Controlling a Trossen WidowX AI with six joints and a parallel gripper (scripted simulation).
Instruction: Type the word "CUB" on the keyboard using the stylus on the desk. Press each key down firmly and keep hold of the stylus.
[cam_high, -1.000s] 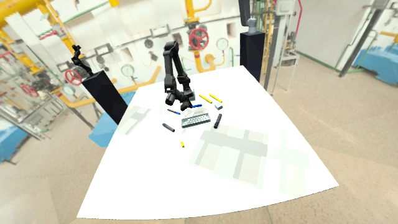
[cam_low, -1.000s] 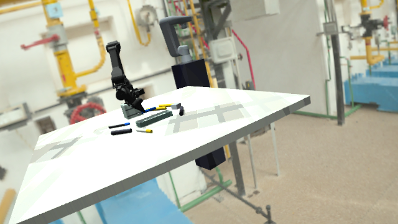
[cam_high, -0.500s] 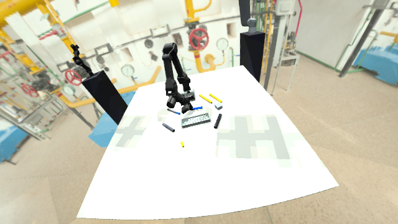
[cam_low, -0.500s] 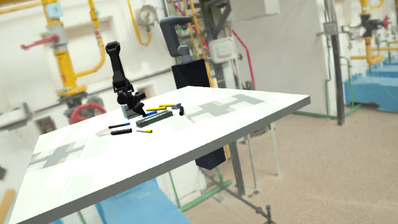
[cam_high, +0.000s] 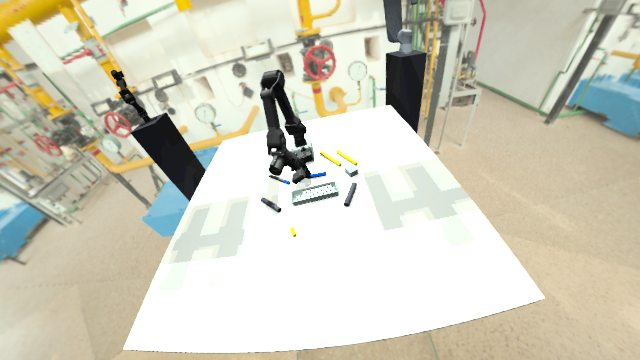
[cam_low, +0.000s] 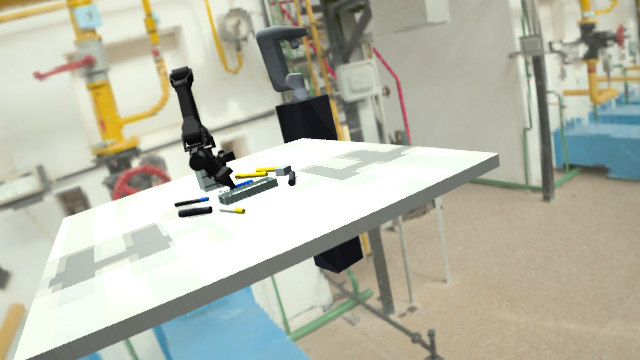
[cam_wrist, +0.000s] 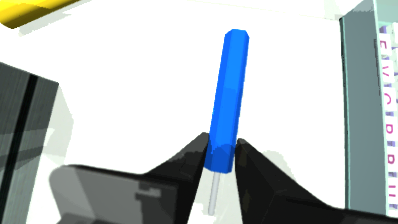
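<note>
The blue stylus is right at my gripper tip. The rest, counted from my gripper tip: grey block 50 mm ahead, 190 mm to the left, 10 mm above; then yellow-tipped pin 250 mm ahead, 130 mm to the right.
</note>
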